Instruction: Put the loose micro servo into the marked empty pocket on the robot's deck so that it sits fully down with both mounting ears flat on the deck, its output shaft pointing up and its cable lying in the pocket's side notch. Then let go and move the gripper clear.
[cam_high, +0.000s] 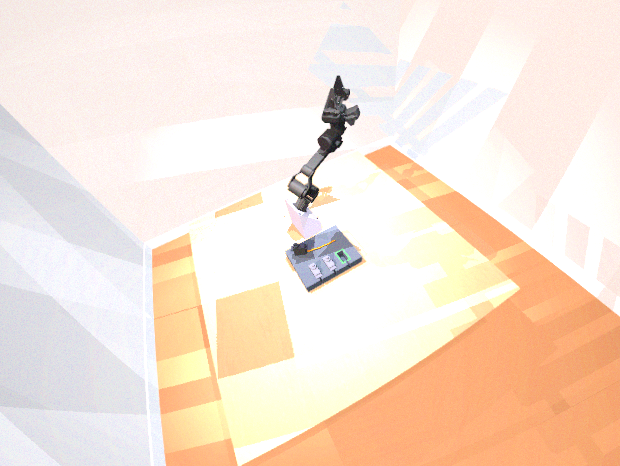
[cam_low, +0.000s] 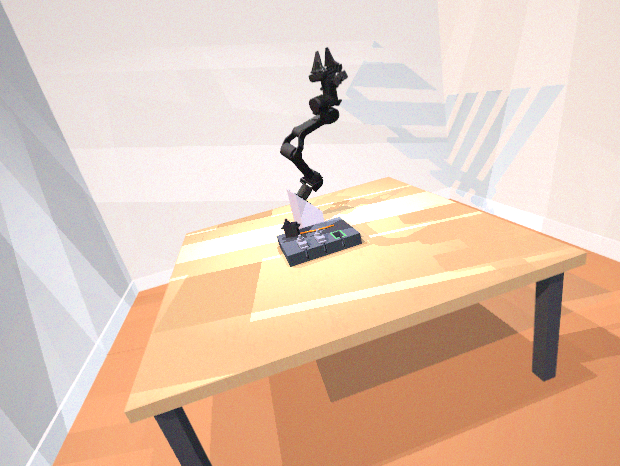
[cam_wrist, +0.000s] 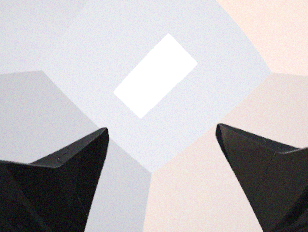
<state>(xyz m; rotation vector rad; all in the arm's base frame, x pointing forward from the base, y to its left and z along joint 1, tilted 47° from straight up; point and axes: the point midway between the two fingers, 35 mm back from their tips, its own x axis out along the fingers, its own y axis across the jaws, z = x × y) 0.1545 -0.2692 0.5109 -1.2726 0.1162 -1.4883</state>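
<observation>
Now: gripper tip 80 mm short of the grey robot deck, 210 mm to the left of it and 710 mm above it.
</observation>
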